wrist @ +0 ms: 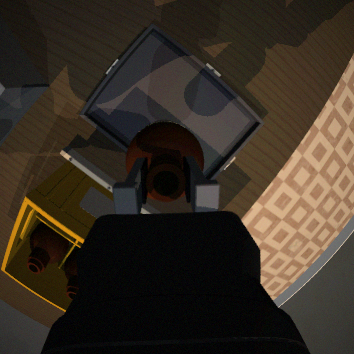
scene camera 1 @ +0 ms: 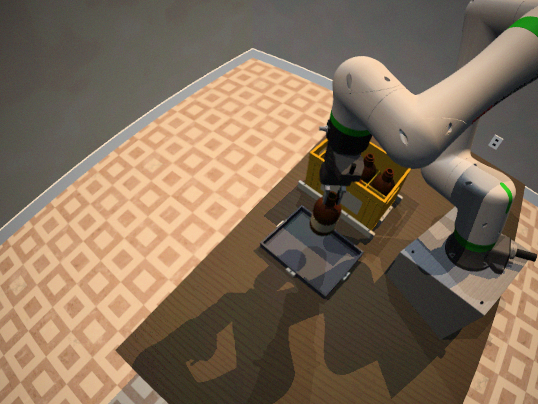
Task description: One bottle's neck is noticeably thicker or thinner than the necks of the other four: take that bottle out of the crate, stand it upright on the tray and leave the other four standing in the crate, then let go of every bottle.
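Frame: origin at the arm's base, x back, y left, z down, level; millimetres.
Where they show: gripper, fingertip midpoint: (wrist: 165,170) (scene camera 1: 330,201); arm's base at its link origin: (scene camera 1: 469,251).
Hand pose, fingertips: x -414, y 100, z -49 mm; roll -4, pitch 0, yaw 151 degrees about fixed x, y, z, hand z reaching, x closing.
Observation:
Each offset is from my fingertips to the top centre of the thing. "pt": to the spot under its first point. Level surfaces: height alone.
My gripper (scene camera 1: 334,194) (wrist: 165,170) is shut on the neck of a brown bottle @(dx -3, dy -7, dz -24 mm) (scene camera 1: 327,214) (wrist: 165,145) with a pale label, which hangs about upright. The bottle overlaps the crate-side edge of the dark grey tray @(pt dx +50, dy +77, dz +226 mm) (scene camera 1: 320,272) (wrist: 175,80) in both views; its base looks raised above the tray, but the gap is hard to judge. The yellow crate @(dx +13, dy -242, dz +56 mm) (scene camera 1: 372,210) (wrist: 62,190) stands beside the tray. Two brown bottles show in it in scene camera 1, one near the middle (scene camera 1: 369,169) and one to the right (scene camera 1: 385,183). The arm hides the crate's left part.
A pale rail @(pt dx +83, dy -121, dz +209 mm) (scene camera 1: 357,225) (wrist: 87,169) runs along the crate's tray side, between crate and tray. Small pale clips @(pt dx -26, dy +123, dz +216 mm) (scene camera 1: 290,271) (wrist: 213,70) sit at the tray's outer edges. The robot's grey base block (scene camera 1: 425,290) stands right of the tray on the wooden table @(dz +231 mm) (scene camera 1: 200,280).

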